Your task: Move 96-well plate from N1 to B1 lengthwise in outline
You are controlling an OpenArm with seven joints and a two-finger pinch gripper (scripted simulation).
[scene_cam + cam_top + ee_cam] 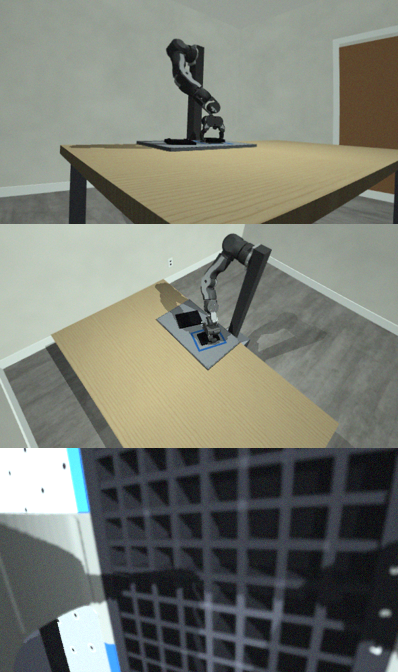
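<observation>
Right now the black 96-well plate is right at my hand. The rest, counted from my hand: black plate nest N1: 2 cm behind, 20 cm to the right, 1 cm below.
</observation>
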